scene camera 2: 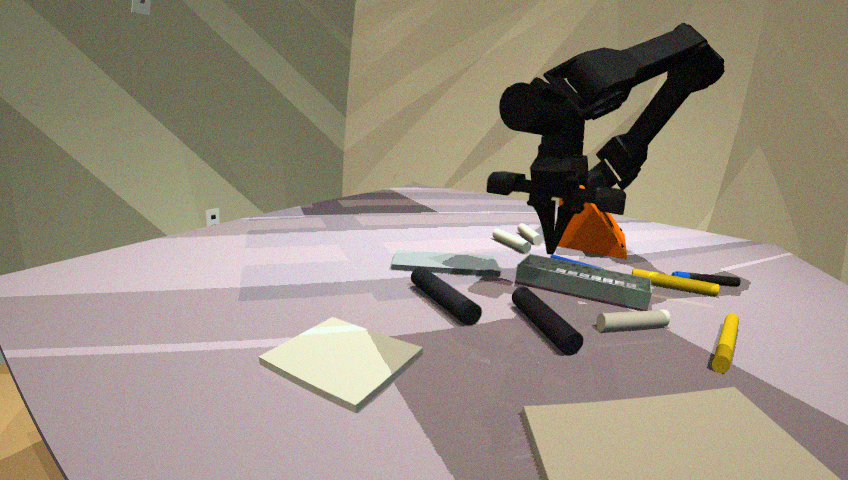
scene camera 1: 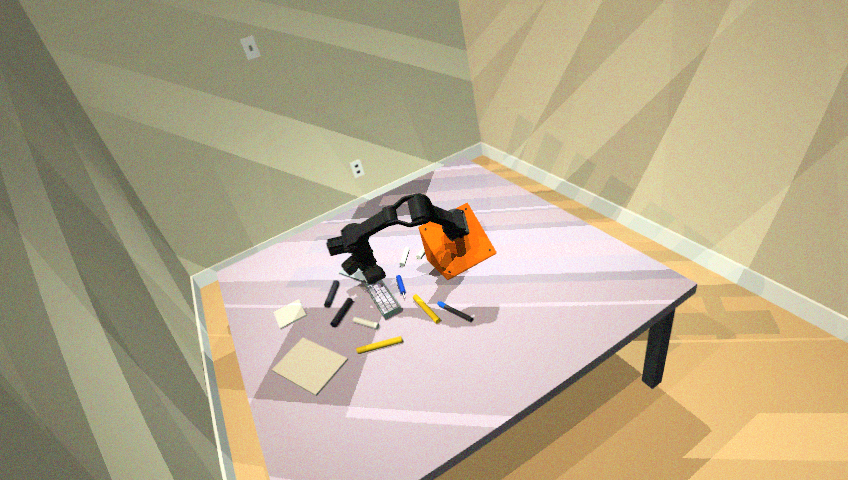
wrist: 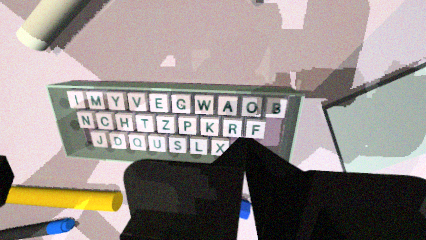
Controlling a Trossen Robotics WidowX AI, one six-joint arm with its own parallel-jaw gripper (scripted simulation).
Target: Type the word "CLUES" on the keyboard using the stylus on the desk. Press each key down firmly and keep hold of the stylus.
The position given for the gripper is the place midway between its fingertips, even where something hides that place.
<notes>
The gripper [scene camera 2: 550,254] is shut and holds nothing. Further things: a white cylinder [scene camera 2: 631,320], a yellow marker [scene camera 2: 669,281] and a yellow marker [scene camera 2: 721,362].
The gripper also shows in scene camera 1 [scene camera 1: 374,282] and in the wrist view [wrist: 244,144].
</notes>
